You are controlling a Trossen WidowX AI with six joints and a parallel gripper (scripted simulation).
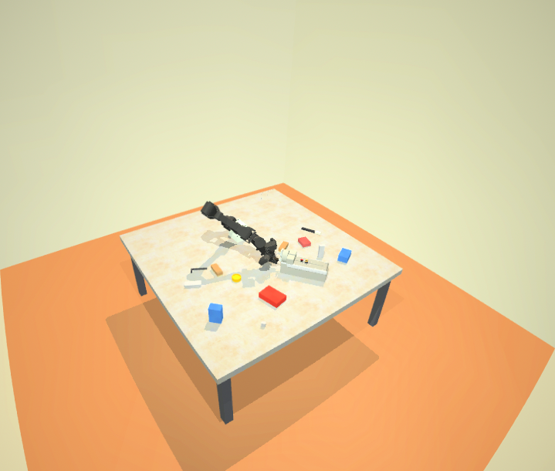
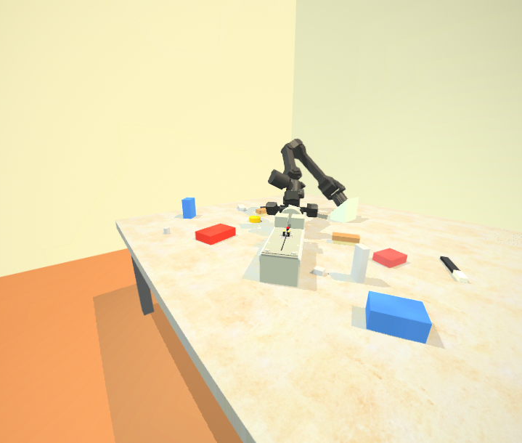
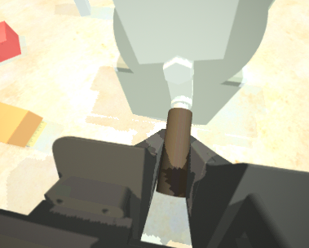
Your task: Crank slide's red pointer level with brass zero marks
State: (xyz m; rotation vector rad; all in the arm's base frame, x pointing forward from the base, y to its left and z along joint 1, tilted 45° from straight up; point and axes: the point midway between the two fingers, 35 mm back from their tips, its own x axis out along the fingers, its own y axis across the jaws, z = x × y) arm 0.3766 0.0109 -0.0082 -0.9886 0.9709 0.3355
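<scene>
The brown crank handle is 10 mm behind my gripper tip, 10 mm to the right of it and 30 mm above it. Round my gripper tip: red pointer: 110 mm ahead, 90 mm to the left, 50 mm above; crank: 40 mm above; yellow disc: 40 mm behind, 250 mm to the right, 20 mm below.
</scene>
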